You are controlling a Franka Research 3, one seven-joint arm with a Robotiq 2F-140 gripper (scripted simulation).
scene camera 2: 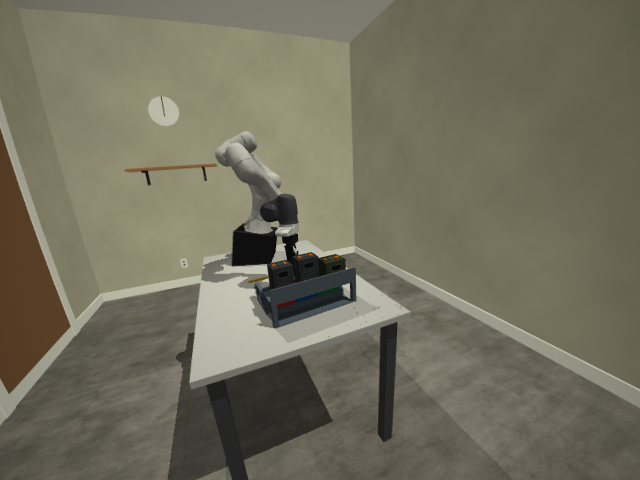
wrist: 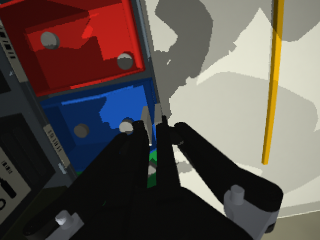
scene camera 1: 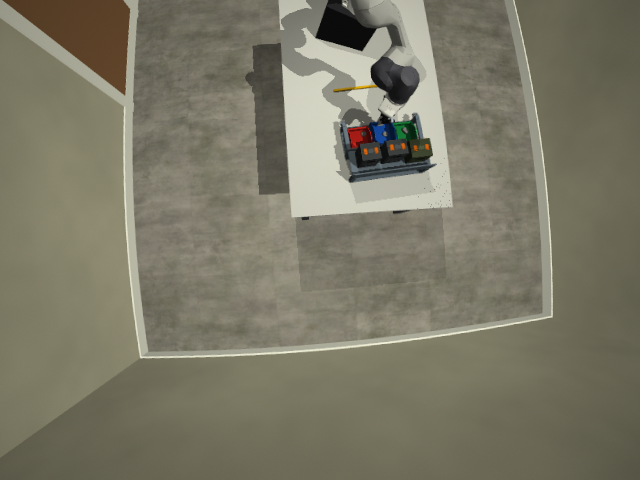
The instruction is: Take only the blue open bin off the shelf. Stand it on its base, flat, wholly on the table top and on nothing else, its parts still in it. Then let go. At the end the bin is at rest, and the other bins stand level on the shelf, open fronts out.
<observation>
In view: my gripper [wrist: 153, 113], a blue open bin [wrist: 102, 109] and a red bin [wrist: 89, 47].
</observation>
